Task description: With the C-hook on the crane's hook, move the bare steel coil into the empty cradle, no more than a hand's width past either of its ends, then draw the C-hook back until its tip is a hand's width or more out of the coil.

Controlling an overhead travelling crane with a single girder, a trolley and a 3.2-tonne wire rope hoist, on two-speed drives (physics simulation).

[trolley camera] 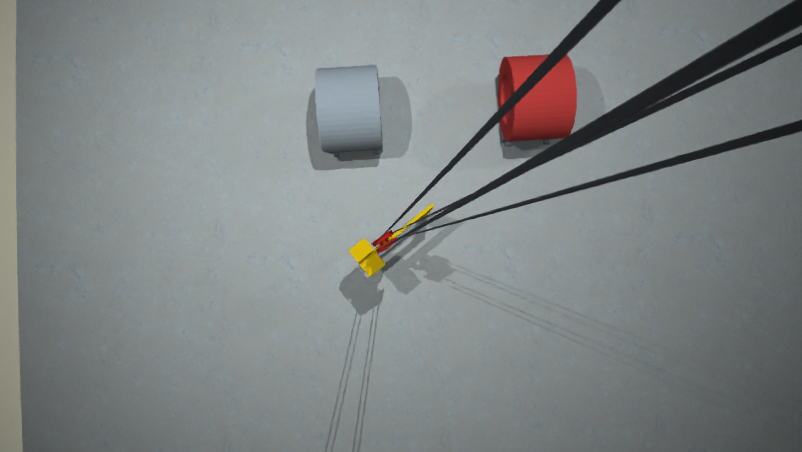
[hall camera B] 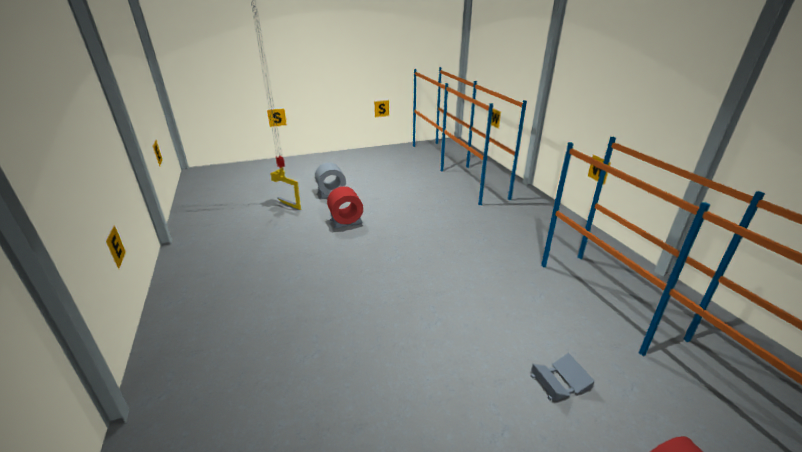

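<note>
The bare grey steel coil (hall camera B: 324, 172) (trolley camera: 348, 109) rests on a cradle near the far wall. My C-hook (hall camera B: 297, 193) (trolley camera: 366, 257) hangs empty from the red hook block (hall camera B: 280, 161) (trolley camera: 383, 240), left of the coil in the hall view and below it in the trolley view. It is apart from the coil, turned at a slant to its axis. Its upright is toward the upper right in the trolley view, and its lower arm is low above the floor. The empty cradle (hall camera B: 573, 372) stands at the lower right of the hall view.
A red coil (hall camera B: 337, 200) (trolley camera: 541, 115) sits on a cradle near the grey one, nearer the hall camera. Part of another red object (hall camera B: 678, 444) shows at the bottom edge. Blue and orange racks (hall camera B: 482, 168) (hall camera B: 673, 280) stand along the right wall.
</note>
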